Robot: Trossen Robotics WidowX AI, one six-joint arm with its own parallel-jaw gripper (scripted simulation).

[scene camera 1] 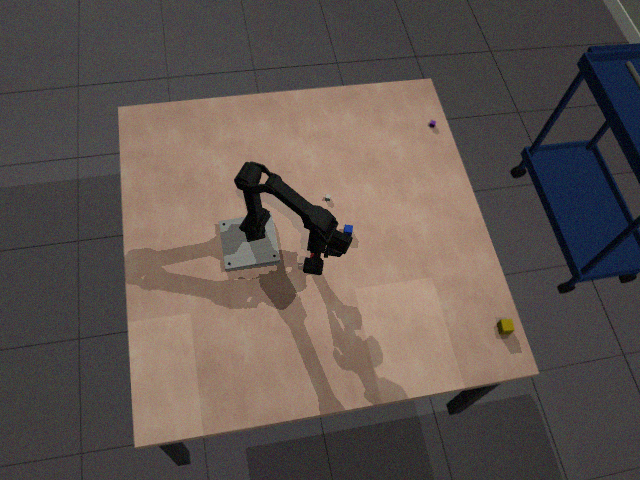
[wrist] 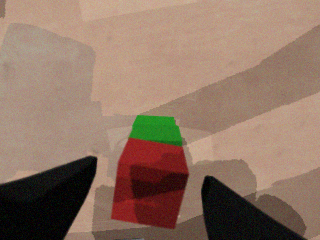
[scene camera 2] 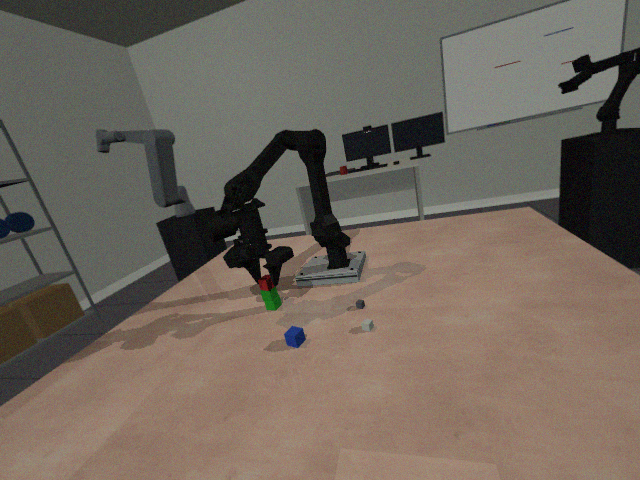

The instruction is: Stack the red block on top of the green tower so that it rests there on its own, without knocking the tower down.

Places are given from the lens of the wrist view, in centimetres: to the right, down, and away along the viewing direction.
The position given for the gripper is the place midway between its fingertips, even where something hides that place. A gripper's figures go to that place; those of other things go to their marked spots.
gripper (wrist: 150,174): 0, 3, 11
red block (wrist: 151,180): 0, 3, 9
